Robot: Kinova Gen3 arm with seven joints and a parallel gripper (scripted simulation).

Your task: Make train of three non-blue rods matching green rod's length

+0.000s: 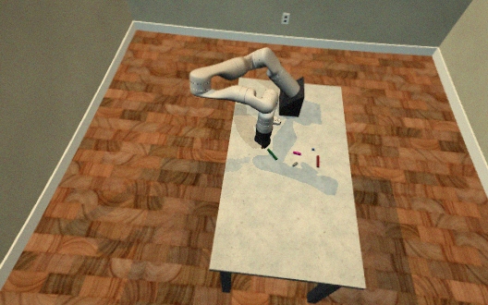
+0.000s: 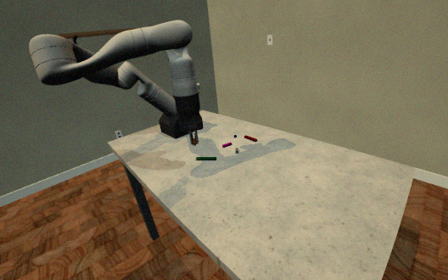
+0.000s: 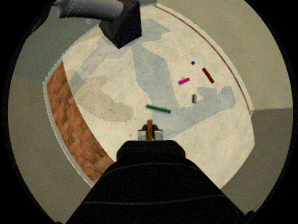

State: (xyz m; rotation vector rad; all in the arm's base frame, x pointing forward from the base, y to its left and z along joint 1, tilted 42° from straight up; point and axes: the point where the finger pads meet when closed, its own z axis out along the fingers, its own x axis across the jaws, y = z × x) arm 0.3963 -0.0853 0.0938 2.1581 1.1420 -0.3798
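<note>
Now: the small blue rod 270 mm to the left of my hand, 110 mm below it and 90 mm behind it. Round my hand: green rod: 110 mm below, 50 mm to the left, 20 mm behind; grey rod: 180 mm to the left, 110 mm below, 20 mm ahead; orange rod: 10 mm below.
</note>
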